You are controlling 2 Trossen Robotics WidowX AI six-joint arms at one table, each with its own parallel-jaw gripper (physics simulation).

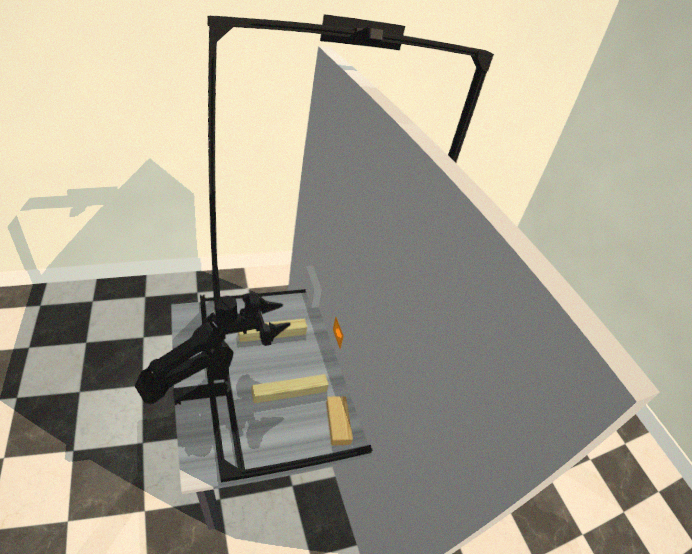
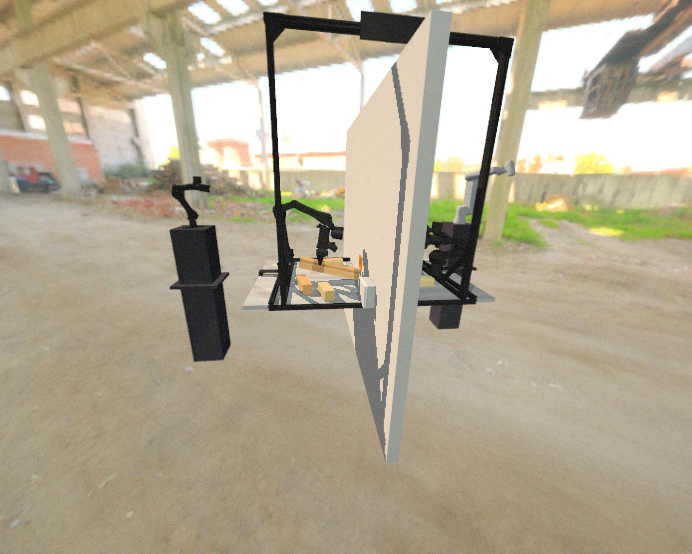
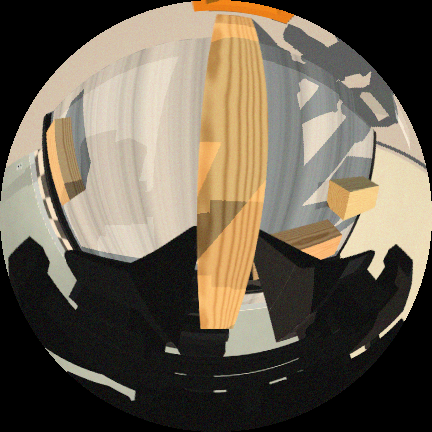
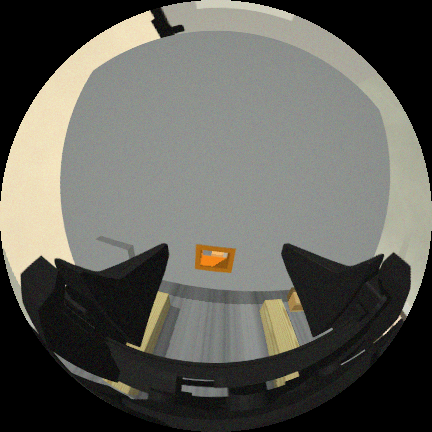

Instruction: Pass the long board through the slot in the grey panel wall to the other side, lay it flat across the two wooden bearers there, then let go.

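Frame: origin at the left arm's base, x up, y back, z right, level; millimetres.
Where they show: left gripper, between the fingertips: point(image 2: 319, 264) point(image 3: 224, 232); right gripper, between the fingertips: point(image 1: 286, 314) point(image 4: 227, 250); right arm's base, origin of its link: point(image 1: 217, 372) point(image 2: 436, 272).
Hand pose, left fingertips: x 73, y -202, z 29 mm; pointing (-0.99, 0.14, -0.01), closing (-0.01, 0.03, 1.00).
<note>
Each offset is from my left fingertips to the centre of the thing. "spot": to the spot under its first point.
The long board @[dx -26, dy -56, dz +2 mm] point(image 2: 340, 269) point(image 3: 232, 125) is held above the table on the pale side of the panel wall point(image 1: 432, 288) point(image 2: 375, 150) point(image 4: 225, 140). My left gripper point(image 2: 320, 263) point(image 3: 224, 232) is shut on it, toward its end away from the wall. The board's far end is close to the orange-rimmed slot @[spot: dx +21, dy -279, dz +49 mm] point(image 1: 336, 323) point(image 2: 360, 262) point(image 3: 245, 7) point(image 4: 198, 257) and appears lower than it; the exact gap is unclear. My right gripper point(image 1: 285, 315) point(image 4: 227, 250) is open and empty on the grey side, above two wooden bearers, one @[dx -70, dy -493, dz +127 mm] point(image 1: 297, 328) point(image 4: 159, 312) beyond the other @[dx -70, dy -483, dz -136 mm] point(image 1: 290, 388) point(image 4: 277, 320).
A wooden block @[dx -73, dy -354, dz -283 mm] point(image 1: 339, 421) point(image 4: 296, 301) lies near the wall on the grey side. On the left arm's side, loose blocks @[dx -67, dy +87, dz +132 mm] point(image 2: 304, 283) @[dx -67, dy -21, dz +243 mm] point(image 2: 326, 290) lie in front of the board and another block @[dx -70, dy -83, dz -278 mm] point(image 2: 331, 261) behind it. A black frame point(image 1: 212, 173) point(image 2: 274, 144) rises over the table.
</note>
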